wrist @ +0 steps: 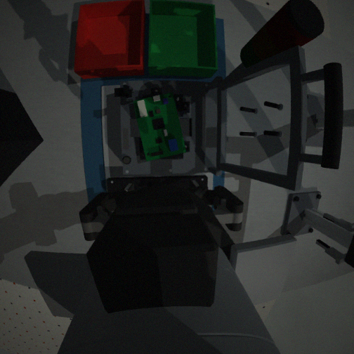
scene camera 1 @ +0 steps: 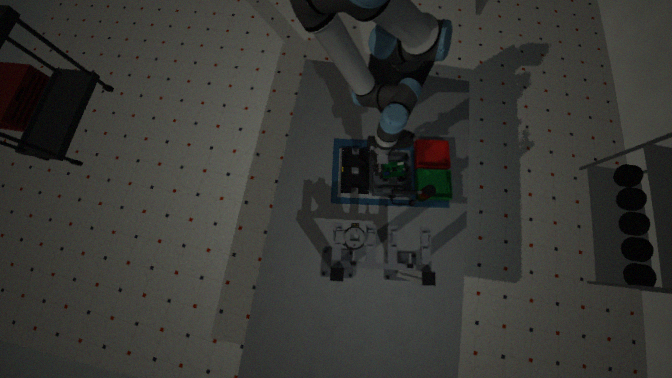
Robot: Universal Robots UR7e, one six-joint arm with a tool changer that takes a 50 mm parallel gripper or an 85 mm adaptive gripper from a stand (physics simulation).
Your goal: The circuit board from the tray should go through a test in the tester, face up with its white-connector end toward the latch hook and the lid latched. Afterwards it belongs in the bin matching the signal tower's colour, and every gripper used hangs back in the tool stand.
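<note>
The green circuit board [scene camera 1: 393, 170] [wrist: 159, 127] lies face up and skewed over the bed of the tester [scene camera 1: 377, 187] [wrist: 115, 135]; its white connector points to the upper left in the wrist view. Whether it is fully seated cannot be told. The tester lid [wrist: 297, 117] stands open at the right in the wrist view. My gripper [wrist: 161, 212] is open, its fingers wide apart beside the tester's near edge, with no board between them. The red bin [scene camera 1: 432, 153] [wrist: 107, 40] and green bin [scene camera 1: 434, 183] [wrist: 180, 45] stand beyond the tester. The signal tower [scene camera 1: 426, 192] [wrist: 282, 32] looks dark red.
The black tray [scene camera 1: 355, 181] stands left of the tester in the scene view. The tool stand [scene camera 1: 371, 256] has two bays in front; a round coupling [scene camera 1: 354, 237] shows in its left bay. The raised lid's handle [wrist: 332, 115] sticks out at the right in the wrist view.
</note>
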